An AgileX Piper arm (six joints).
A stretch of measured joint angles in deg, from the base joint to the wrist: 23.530, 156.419, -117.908, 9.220, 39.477, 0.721; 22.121, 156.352, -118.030, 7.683, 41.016, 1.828; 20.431, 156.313, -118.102, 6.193, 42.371, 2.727; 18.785, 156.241, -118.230, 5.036, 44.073, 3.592; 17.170, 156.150, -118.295, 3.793, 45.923, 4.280; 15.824, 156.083, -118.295, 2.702, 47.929, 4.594; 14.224, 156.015, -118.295, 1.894, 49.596, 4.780; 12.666, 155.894, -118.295, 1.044, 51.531, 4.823; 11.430, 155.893, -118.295, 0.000, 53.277, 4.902
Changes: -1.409, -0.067, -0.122, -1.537, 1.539, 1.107; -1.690, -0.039, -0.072, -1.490, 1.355, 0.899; -1.646, -0.072, -0.128, -1.157, 1.702, 0.865; -1.615, -0.091, -0.065, -1.243, 1.850, 0.688; -1.346, -0.067, 0.000, -1.091, 2.006, 0.314; -1.600, -0.068, 0.000, -0.808, 1.667, 0.186; -1.558, -0.121, 0.000, -0.850, 1.935, 0.043; -1.236, -0.001, 0.000, -1.044, 1.746, 0.079
